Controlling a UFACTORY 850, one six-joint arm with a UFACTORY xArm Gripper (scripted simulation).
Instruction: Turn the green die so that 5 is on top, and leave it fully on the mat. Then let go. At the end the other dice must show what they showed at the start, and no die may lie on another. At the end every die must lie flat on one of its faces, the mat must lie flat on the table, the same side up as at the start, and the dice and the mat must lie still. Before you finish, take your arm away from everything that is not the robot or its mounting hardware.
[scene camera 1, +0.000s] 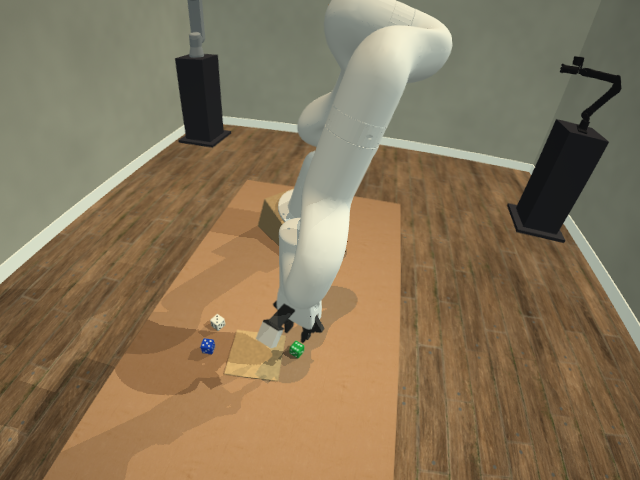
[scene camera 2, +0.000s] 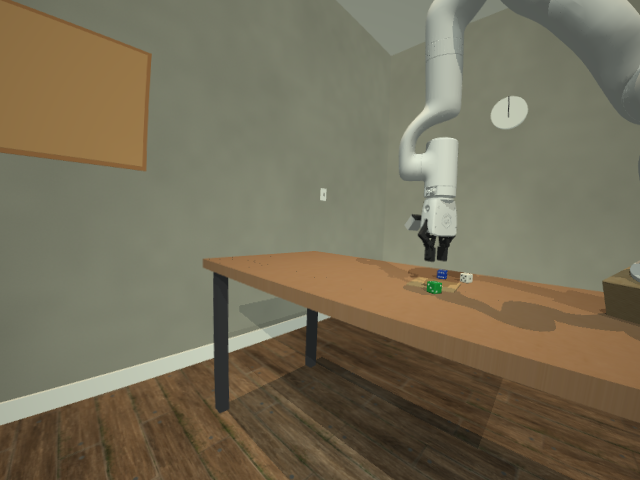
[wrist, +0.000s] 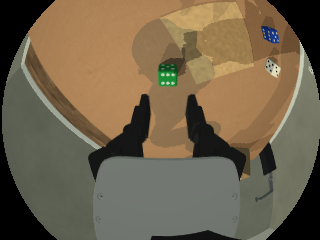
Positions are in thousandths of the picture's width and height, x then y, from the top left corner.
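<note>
Tan mat (scene camera 1: 390, 747) in view. Tan mat (wrist: 664, 190) too. My gripper (scene camera 1: 465, 695) in view. My gripper (wrist: 527, 431) as well.
</note>
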